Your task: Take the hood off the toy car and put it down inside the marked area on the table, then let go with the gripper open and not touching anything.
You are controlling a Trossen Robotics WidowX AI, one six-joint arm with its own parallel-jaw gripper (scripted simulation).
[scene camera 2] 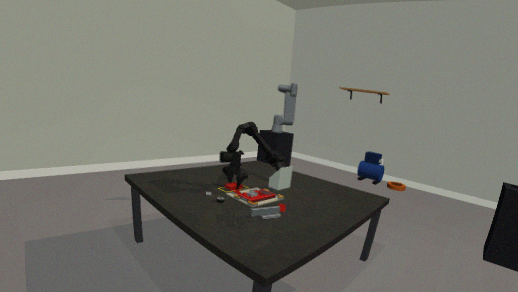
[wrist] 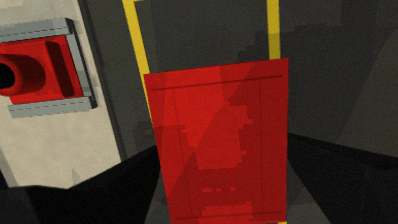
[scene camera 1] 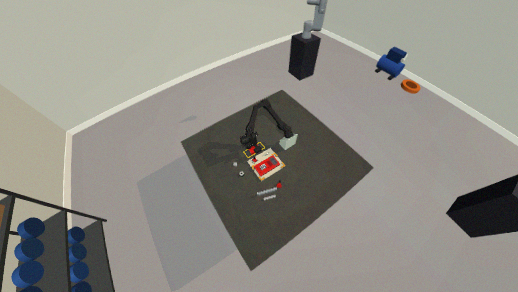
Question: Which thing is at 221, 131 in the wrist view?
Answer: A hood.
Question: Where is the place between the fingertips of my gripper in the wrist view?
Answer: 220, 146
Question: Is my gripper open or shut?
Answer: Open.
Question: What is my gripper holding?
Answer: Nothing.
